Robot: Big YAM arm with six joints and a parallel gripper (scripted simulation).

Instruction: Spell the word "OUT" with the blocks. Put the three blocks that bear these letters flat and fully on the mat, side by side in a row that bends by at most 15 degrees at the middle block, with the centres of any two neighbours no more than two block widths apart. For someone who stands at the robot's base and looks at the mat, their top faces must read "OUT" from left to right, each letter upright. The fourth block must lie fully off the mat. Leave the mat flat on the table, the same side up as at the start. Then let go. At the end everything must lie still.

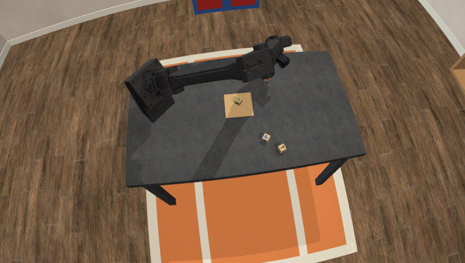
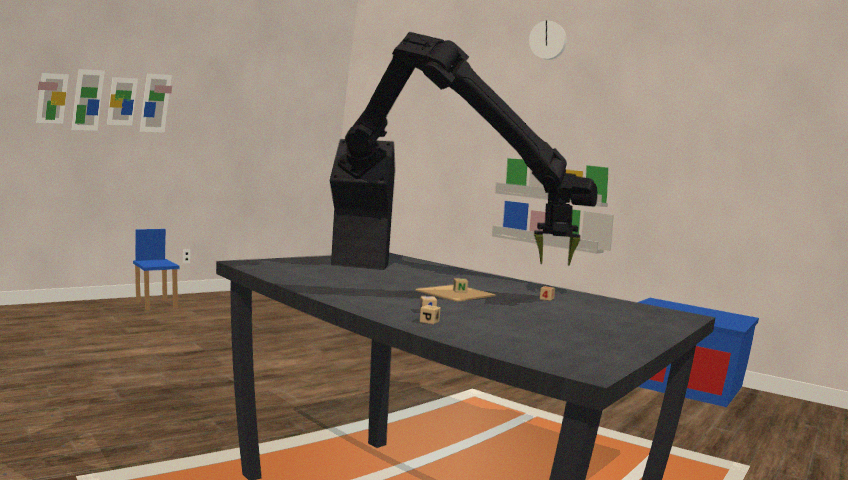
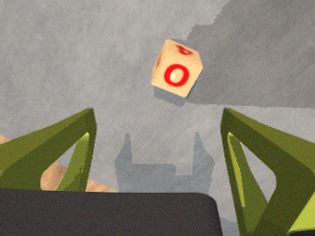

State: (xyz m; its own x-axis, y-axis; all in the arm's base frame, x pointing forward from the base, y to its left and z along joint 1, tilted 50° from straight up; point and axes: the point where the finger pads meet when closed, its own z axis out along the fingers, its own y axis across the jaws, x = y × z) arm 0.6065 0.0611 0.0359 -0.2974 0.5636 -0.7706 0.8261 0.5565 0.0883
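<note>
Right now the O block is 80 mm below my hand and 10 mm behind it. The rest, counted from my hand: green-lettered block 220 mm behind, 80 mm to the right, 80 mm below; then P block 320 mm to the right, 180 mm behind, 80 mm below; then tan mat 220 mm behind, 100 mm to the right, 100 mm below.
</note>
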